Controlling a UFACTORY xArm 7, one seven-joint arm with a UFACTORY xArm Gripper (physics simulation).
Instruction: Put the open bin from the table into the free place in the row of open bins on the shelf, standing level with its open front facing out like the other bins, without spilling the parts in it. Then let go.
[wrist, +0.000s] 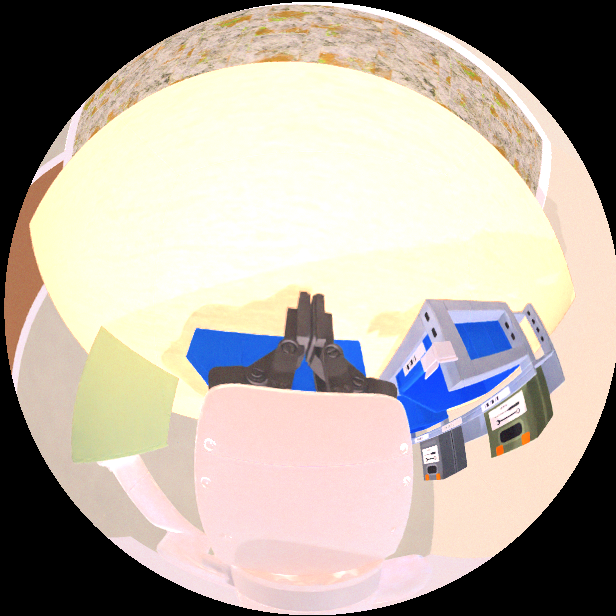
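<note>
My gripper (310, 301) is shut, its two dark fingers pressed together with nothing visible between the tips. A blue open bin (241, 353) sits on the pale yellow table (298, 189) just behind the fingers. The gripper hides its middle, and its contents are not visible. The fingertips reach past the bin's far edge, over bare table. At the right stands the grey shelf (459, 350), seen tilted. It holds blue bins (442, 396), an olive bin (520, 422) with a wrench label and a small grey bin (442, 456). I cannot make out the free place in the row.
A light green panel (120, 396) stands at the table's left. A brown surface (22, 275) lies at the far left. Speckled floor (310, 40) runs beyond the table's far edge. My white wrist housing (301, 471) fills the lower middle.
</note>
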